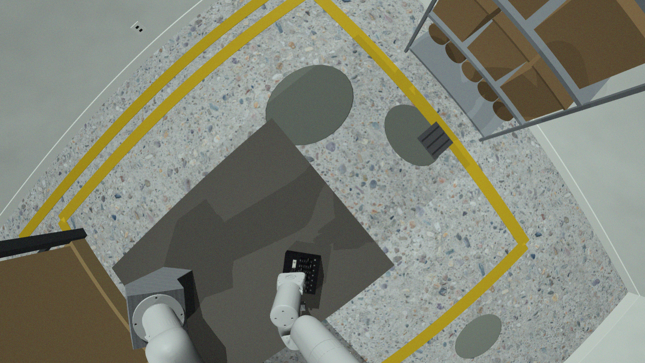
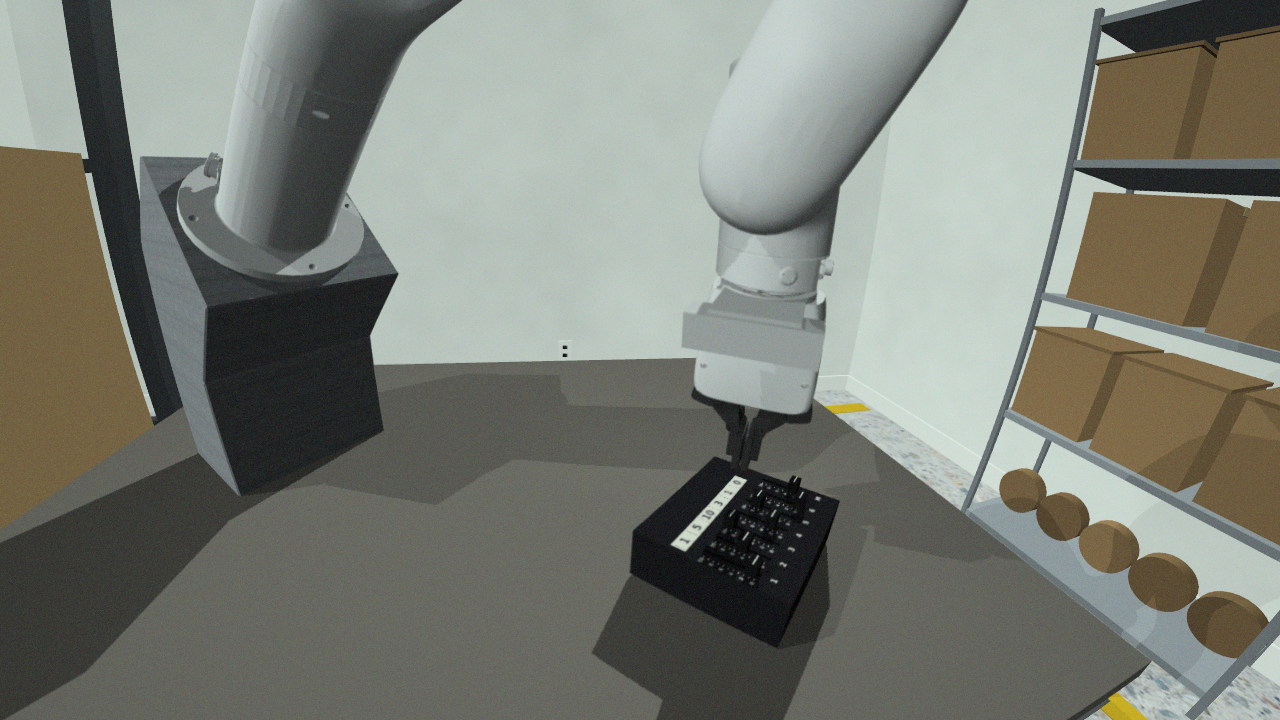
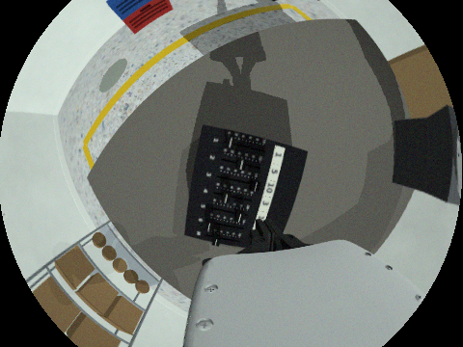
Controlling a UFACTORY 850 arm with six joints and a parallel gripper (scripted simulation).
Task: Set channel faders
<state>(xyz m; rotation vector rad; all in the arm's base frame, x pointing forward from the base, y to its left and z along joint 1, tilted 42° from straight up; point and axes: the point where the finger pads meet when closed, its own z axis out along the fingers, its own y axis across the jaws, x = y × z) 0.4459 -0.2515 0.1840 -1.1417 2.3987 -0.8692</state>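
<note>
Right now the fader knob is 70 mm ahead of my hand, 20 mm to the right of it and 50 mm below it.
</note>
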